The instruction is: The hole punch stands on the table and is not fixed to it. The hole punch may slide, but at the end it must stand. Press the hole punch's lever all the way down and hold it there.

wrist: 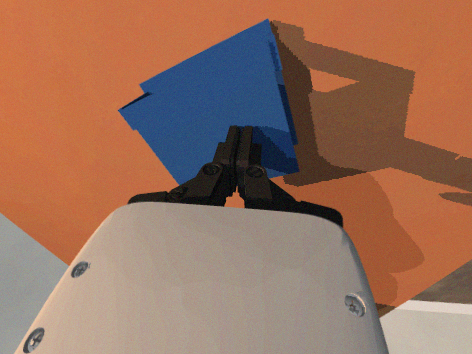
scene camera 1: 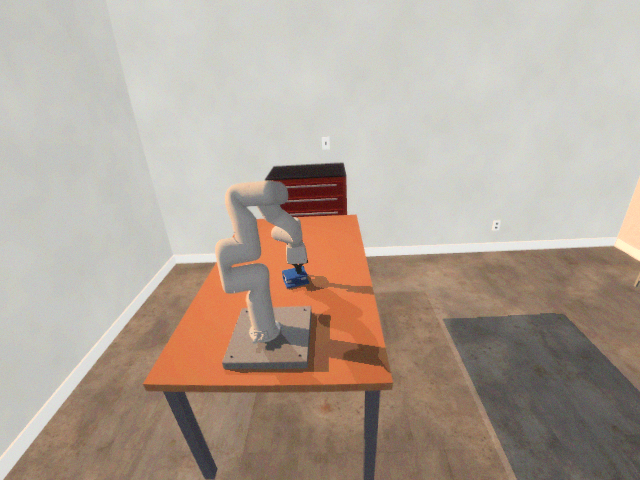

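Note:
The blue hole punch stands upright on the orange table, beyond the robot's base. In the wrist view its broad flat blue top, the lever side, shows turned at an angle. My gripper is shut and empty. Its fingertips are over the lever's near part in the wrist view and appear to touch it. The exact contact and the gap under the lever are hidden or too small to tell. The fingers and the gripper's body cover the near edge of the hole punch.
The orange table carries the robot's grey base plate at its near end. A red drawer cabinet with a black top stands behind the table's far end. A dark mat lies on the floor to the right.

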